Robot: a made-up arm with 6 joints.
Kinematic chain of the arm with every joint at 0, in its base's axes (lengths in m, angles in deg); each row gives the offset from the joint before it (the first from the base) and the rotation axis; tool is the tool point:
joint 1: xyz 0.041 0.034 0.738 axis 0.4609 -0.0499 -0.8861
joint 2: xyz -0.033 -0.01 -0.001 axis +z
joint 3: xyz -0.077 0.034 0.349 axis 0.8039 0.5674 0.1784
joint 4: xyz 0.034 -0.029 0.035 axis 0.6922 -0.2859 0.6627
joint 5: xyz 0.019 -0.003 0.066 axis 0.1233 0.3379 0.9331
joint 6: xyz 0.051 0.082 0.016 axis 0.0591 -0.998 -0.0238
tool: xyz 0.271 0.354 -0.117
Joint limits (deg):
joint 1: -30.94..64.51
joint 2: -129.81..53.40
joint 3: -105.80..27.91
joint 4: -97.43..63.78
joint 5: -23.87..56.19
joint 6: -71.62..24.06
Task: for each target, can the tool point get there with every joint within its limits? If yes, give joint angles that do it. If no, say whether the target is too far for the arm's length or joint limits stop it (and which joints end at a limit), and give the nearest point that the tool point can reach.
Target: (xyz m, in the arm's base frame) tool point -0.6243 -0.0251 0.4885
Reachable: no: joint limits stop it (at a limit: joint 1, joint 4, joint 5, joint 6) | nearest point -0.4601 -0.0376 0.6460 | short by 0.228 m
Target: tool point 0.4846 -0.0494 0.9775
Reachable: yes | joints -0.77 -78.07 -15.76 13.95 -3.39 -34.16
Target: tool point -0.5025 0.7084 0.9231
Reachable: no: joint limits stop it (at a limit: joint 1, joint 4, joint 5, joint 6) | nearest point -0.3973 0.5820 0.9591 | short by 0.168 m
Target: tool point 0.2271 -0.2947 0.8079
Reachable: yes | joints 42.65 -7.21 -58.98 -60.14 39.05 -2.65
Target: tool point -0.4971 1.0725 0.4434
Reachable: no: too far | nearest point -0.2502 0.5978 0.7893 | short by 0.637 m
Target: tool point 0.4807 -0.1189 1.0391
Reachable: yes | joints -22.79 -113.58 4.50 -2.78 11.12 -17.09
